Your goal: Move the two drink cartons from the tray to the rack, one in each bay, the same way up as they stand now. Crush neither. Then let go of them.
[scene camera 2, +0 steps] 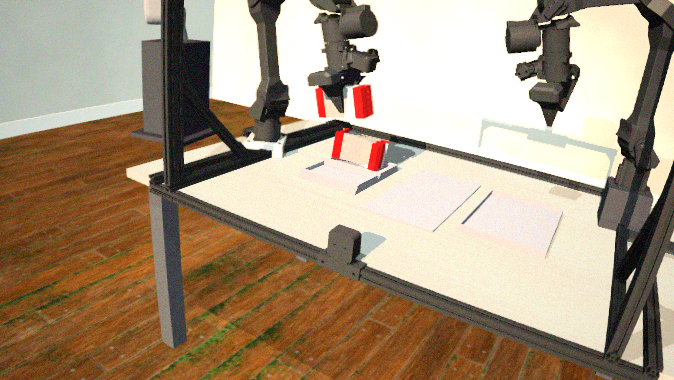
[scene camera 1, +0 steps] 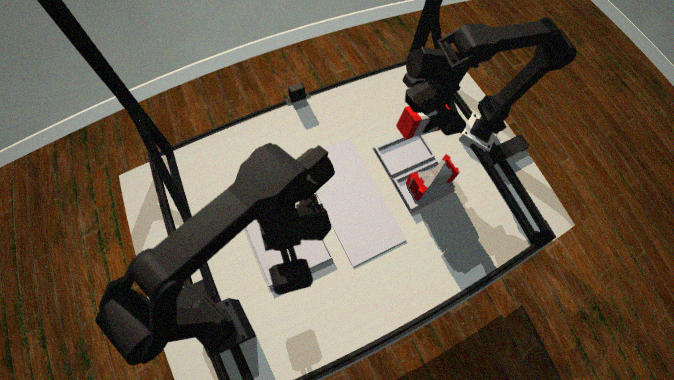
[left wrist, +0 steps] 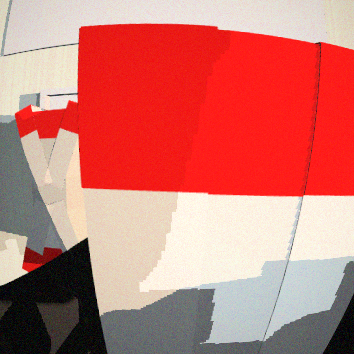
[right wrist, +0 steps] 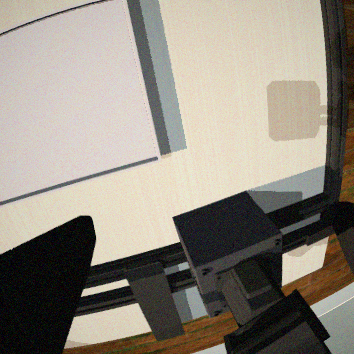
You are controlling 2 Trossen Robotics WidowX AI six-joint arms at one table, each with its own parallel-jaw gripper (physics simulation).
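Pixels of known places: left gripper, fingertip midpoint: (scene camera 2: 347, 110) (scene camera 1: 419, 125); right gripper, fingertip midpoint: (scene camera 2: 555, 118) (scene camera 1: 282, 260) (right wrist: 218, 222); left arm's base, link origin: (scene camera 2: 266, 138) (scene camera 1: 481, 130); right arm's base, link origin: (scene camera 2: 630, 187) (scene camera 1: 218, 327) (right wrist: 243, 280).
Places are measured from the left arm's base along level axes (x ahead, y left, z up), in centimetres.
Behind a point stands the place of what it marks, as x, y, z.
Observation:
My left gripper (scene camera 1: 427, 121) @(20.6, -16.8, 13.1) (scene camera 2: 338, 105) @(20.6, -16.8, 13.1) is shut on a drink carton (scene camera 1: 409, 121) @(24.9, -18.9, 18.0) (scene camera 2: 363, 101) @(23.8, -21.0, 16.4) (left wrist: 197, 140), cream with red ends. It holds the carton lengthwise in the air, just past the far edge of the rack (scene camera 1: 378, 152) @(25.1, -23.5, -1.7) (scene camera 2: 373, 180) @(28.2, -18.8, -2.4). The rack's farther bay (scene camera 1: 405, 154) @(20.5, -16.7, -2.6) is empty. A second carton (scene camera 1: 435, 181) @(25.8, -5.7, 2.0) (scene camera 2: 359, 148) @(24.8, -8.5, 2.0) (left wrist: 53, 151) @(27.6, -9.0, 4.4) rests in the other bay, its red ends to either side. My right gripper (scene camera 1: 290, 264) @(66.3, -24.4, 18.0) is open and empty, low over the flat tray (scene camera 1: 317, 252) @(58.1, -22.2, -3.0) (right wrist: 70, 105) @(61.5, -29.6, -3.0) (scene camera 2: 505, 219) @(55.9, -33.7, -3.0), which holds no cartons.
A pale flat mat (scene camera 1: 358, 203) @(40.9, -20.5, -3.2) (scene camera 2: 426, 197) @(40.1, -24.6, -3.2) lies between the tray and the rack. The left arm's base and black frame rails stand beside the rack.

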